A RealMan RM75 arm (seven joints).
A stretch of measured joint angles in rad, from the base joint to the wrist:
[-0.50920, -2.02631, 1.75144, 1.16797, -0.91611, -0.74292, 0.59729]
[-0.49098, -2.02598, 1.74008, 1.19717, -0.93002, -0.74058, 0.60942]
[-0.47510, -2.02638, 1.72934, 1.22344, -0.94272, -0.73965, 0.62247]
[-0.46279, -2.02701, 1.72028, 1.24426, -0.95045, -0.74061, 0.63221]
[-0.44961, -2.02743, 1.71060, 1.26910, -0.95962, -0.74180, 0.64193]
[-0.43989, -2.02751, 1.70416, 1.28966, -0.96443, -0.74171, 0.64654]
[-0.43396, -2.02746, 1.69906, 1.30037, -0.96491, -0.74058, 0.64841]
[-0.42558, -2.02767, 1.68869, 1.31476, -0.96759, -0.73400, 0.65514]
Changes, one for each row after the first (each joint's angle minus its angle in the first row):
[0.01822, 0.00033, -0.01136, 0.02920, -0.01391, 0.00234, 0.01213]
[0.03410, -0.00007, -0.02210, 0.05547, -0.02661, 0.00327, 0.02518]
[0.04641, -0.00070, -0.03116, 0.07629, -0.03434, 0.00231, 0.03492]
[0.05959, -0.00112, -0.04084, 0.10113, -0.04351, 0.00112, 0.04464]
[0.06931, -0.00120, -0.04728, 0.12169, -0.04832, 0.00121, 0.04925]
[0.07524, -0.00115, -0.05238, 0.13240, -0.04880, 0.00234, 0.05112]
[0.08362, -0.00136, -0.06275, 0.14679, -0.05148, 0.00892, 0.05785]

